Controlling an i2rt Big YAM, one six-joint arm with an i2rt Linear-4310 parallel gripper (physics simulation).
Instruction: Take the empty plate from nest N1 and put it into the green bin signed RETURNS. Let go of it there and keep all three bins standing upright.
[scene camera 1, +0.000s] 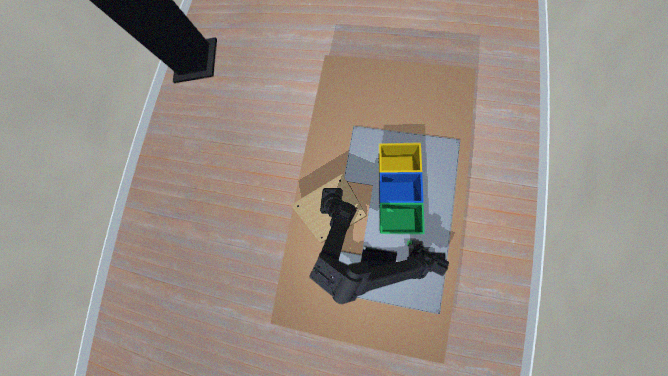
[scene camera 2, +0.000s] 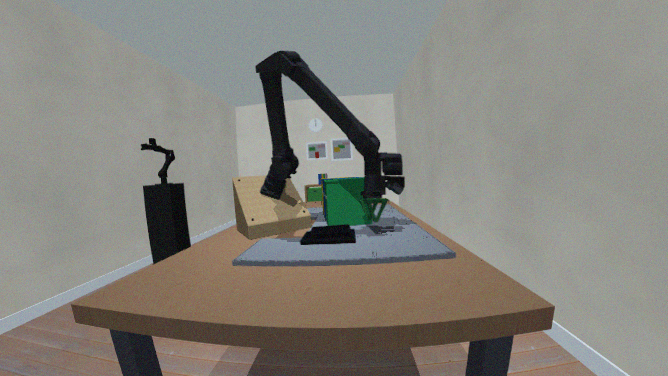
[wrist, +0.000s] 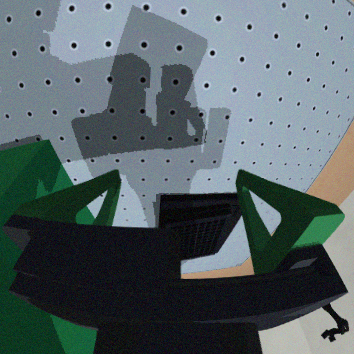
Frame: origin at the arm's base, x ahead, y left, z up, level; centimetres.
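Where they show: gripper, fingertip midpoint: (scene camera 1: 410, 257) (scene camera 2: 372, 220) (wrist: 177, 175); arm's base, link origin: (scene camera 1: 330, 200) (scene camera 2: 273, 187).
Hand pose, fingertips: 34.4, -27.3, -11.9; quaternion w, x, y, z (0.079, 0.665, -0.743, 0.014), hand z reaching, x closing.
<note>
Each offset is from my fingertips to the top centre of the thing, as dx, dy, dz. "pt": to the spot under its first point. Level surfaces: height alone.
A black plate-shaped piece with a grid of wells {pt -14.2, +1.0, -2.1} (scene camera 1: 379, 256) (scene camera 2: 328, 235) (wrist: 200, 225) lies low on the grey perforated board. I cannot tell plate from nest in it, and no N1 label is readable. My gripper (scene camera 2: 376, 218) (wrist: 177, 175) is open and empty, its green fingers wide apart. It hangs above the board, to the right of the black piece in the scene camera 2 view. The green bin {-4.4, +17.7, +14.1} (scene camera 1: 401, 218) (scene camera 2: 345, 205) (wrist: 22, 185) stands upright close beside the gripper; its visible inside holds no plate, and its sign is not readable.
The blue bin {-3.7, +30.7, +14.1} (scene camera 1: 401, 187) and yellow bin {-2.9, +43.8, +14.1} (scene camera 1: 401, 157) stand upright in line with the green one. A slanted wooden block (scene camera 1: 310, 215) (scene camera 2: 275, 218) stands left of the board {dz -3.8} (scene camera 1: 442, 175) (scene camera 2: 280, 257) (wrist: 280, 100). A black pedestal (scene camera 2: 167, 215) with a small arm stands beyond the table.
</note>
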